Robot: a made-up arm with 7 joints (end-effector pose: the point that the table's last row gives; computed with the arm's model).
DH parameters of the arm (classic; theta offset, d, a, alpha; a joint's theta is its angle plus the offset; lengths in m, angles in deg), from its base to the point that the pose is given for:
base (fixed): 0 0.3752 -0.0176 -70
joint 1: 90 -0.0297 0.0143 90
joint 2: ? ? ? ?
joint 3: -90 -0.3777 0.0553 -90
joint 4: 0 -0.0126 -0.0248 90
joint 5: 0 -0.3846 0.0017 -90
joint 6: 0 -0.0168 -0.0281 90
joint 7: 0 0.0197 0.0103 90
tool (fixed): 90 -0.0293 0 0
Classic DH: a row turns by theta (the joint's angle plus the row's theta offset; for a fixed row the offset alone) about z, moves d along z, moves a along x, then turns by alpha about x.
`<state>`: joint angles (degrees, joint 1 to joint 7).
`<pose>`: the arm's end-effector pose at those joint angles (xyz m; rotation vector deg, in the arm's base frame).
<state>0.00 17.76 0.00 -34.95 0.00 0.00 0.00</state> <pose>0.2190 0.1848 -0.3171 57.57 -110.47 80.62</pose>
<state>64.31 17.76 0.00 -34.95 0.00 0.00 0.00</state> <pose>-0.5582 0.1194 -0.1375 98.36 -55.89 42.44</pose>
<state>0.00 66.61 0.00 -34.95 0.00 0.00 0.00</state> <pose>0.2190 0.6172 0.0680 76.93 -147.63 30.56</pose>
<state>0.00 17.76 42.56 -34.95 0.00 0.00 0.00</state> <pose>0.1583 0.3335 -0.2695 -96.39 101.96 -111.63</pose>
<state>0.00 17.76 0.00 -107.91 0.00 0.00 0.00</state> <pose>0.4033 0.0640 0.0598 21.40 135.80 -99.10</pose>
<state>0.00 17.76 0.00 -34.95 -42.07 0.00 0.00</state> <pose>0.2293 0.1898 -0.3080 36.53 -124.79 33.64</pose>
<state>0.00 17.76 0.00 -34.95 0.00 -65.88 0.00</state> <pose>0.2289 0.1930 -0.3429 13.26 139.84 -102.05</pose>
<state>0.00 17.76 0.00 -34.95 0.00 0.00 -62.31</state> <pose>0.2358 0.1576 -0.3135 25.57 -126.51 10.99</pose>
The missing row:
joint 2: 70 0.0058 -0.006 -90
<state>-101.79 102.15 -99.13 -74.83 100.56 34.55 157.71</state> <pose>0.4478 0.3371 0.5060 -26.71 -75.95 -133.38</pose>
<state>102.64 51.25 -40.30 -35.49 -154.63 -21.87 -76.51</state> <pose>-0.7320 0.1968 0.4046 -165.98 17.76 14.39</pose>
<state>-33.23 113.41 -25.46 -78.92 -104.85 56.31 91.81</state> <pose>0.3486 0.3990 0.5868 8.55 110.23 43.63</pose>
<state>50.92 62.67 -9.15 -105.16 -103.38 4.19 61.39</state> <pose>0.0433 0.2938 -0.0296 -3.83 -135.79 -7.30</pose>
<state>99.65 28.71 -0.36 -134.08 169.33 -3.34 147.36</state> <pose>-0.1772 0.0866 0.1089 30.18 -120.76 24.96</pose>
